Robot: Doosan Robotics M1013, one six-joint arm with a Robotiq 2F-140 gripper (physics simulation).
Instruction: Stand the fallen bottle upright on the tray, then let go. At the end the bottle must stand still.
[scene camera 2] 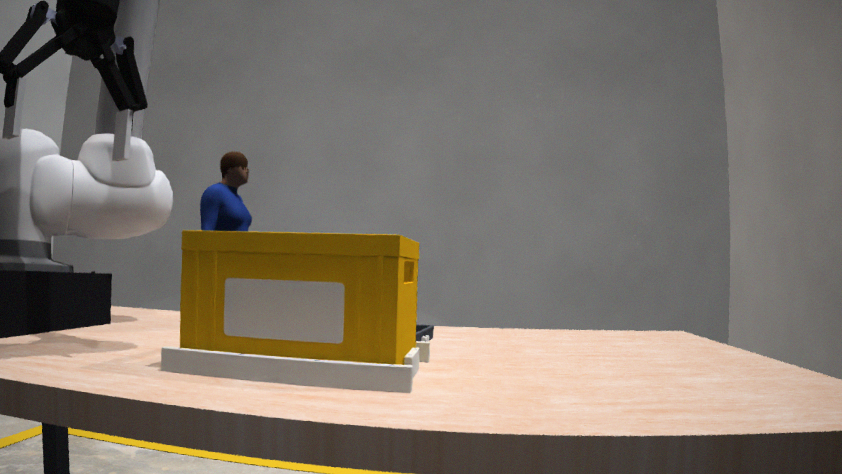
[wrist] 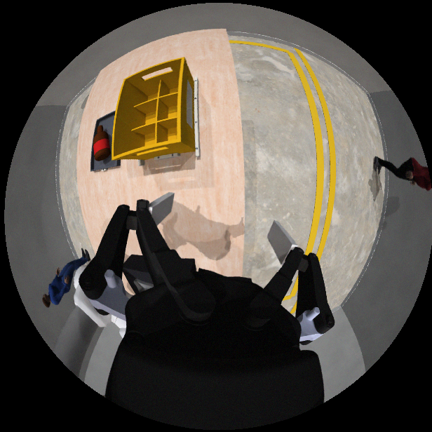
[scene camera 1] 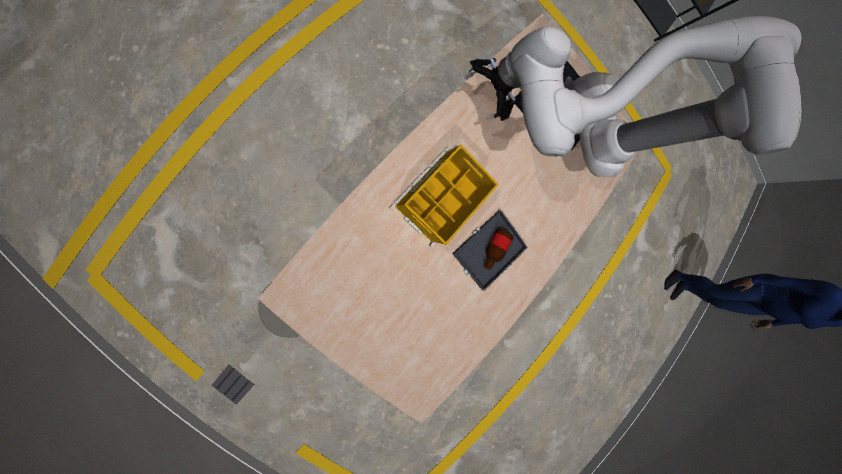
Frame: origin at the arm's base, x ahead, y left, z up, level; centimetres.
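Seen in the pictures: gripper, fingertip midpoint: (scene camera 2: 69, 149) (scene camera 1: 478, 97); arm's base at its link origin: (scene camera 2: 9, 270).
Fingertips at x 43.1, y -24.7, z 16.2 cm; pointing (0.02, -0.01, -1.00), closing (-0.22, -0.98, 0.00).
Pixels of each thing's middle, then the offset from my fingertips to it. Level surfaces: height alone.
- brown bottle with a red label, body centre: (scene camera 1: 496, 250) dx +20.8, dy +48.7, dz -22.4 cm
- dark grey tray at the middle of its body: (scene camera 1: 491, 250) dx +21.6, dy +48.4, dz -25.3 cm
- tall yellow crate with compartments, body centre: (scene camera 2: 307, 302) (scene camera 1: 445, 195) dx +24.2, dy +19.2, dz -17.8 cm
- wooden table at its surface level: dz -26.5 cm
A brown bottle with a red label (scene camera 1: 499, 243) (wrist: 101, 147) lies on its side on the dark grey tray (scene camera 1: 471, 253) (wrist: 106, 120). In scene camera 1 its neck points to the lower left; in the wrist view it points up. In scene camera 2 a corner of the tray (scene camera 2: 425, 331) shows behind the crate and the bottle is hidden. My gripper (scene camera 1: 481, 95) (scene camera 2: 65, 138) (wrist: 222, 215) is open and empty, fingers wide apart. It points down, high above the table edge near the arm's base, beyond the crate and well away from the bottle.
A tall yellow crate with compartments (scene camera 1: 476, 167) (scene camera 2: 371, 306) (wrist: 127, 107) stands right beside the tray, with pale brackets at its foot. Both stand on the wooden table (scene camera 1: 365, 294) (scene camera 2: 559, 376) (wrist: 215, 100). A person in blue (scene camera 1: 777, 300) (scene camera 2: 226, 206) (wrist: 65, 280) is beyond the table.
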